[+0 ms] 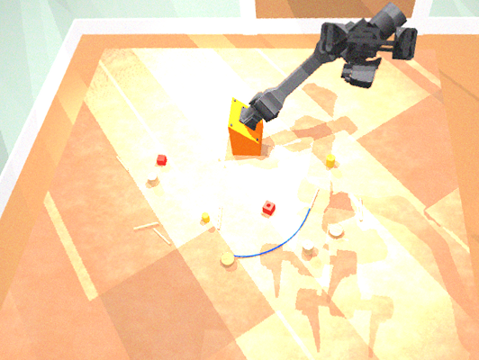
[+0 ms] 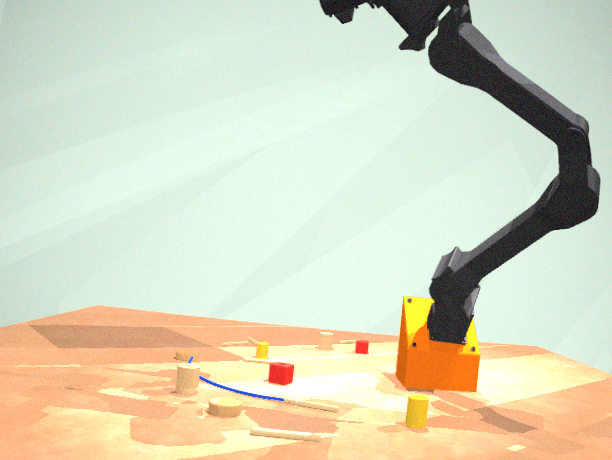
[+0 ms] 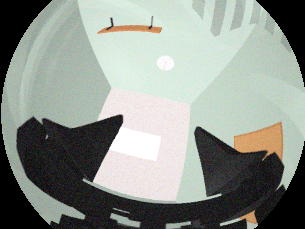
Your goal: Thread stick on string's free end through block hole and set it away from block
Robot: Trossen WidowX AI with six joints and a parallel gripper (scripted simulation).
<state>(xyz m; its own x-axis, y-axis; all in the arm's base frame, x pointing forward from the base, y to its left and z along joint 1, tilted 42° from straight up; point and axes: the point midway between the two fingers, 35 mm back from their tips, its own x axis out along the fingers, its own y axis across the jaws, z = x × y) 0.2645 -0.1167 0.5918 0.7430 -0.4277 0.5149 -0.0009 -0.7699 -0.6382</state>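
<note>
Right now the red cube is 1 cm ahead of my gripper tip, 22 cm to the right of it and 64 cm below it. Also, from my gripper tip: loose stick (3 cm behind, 6 cm to the left, 65 cm below); thin wooden stick (3 cm behind, 9 cm to the right, 65 cm below); round wooden button (19 cm ahead, 31 cm to the right, 65 cm below).
</note>
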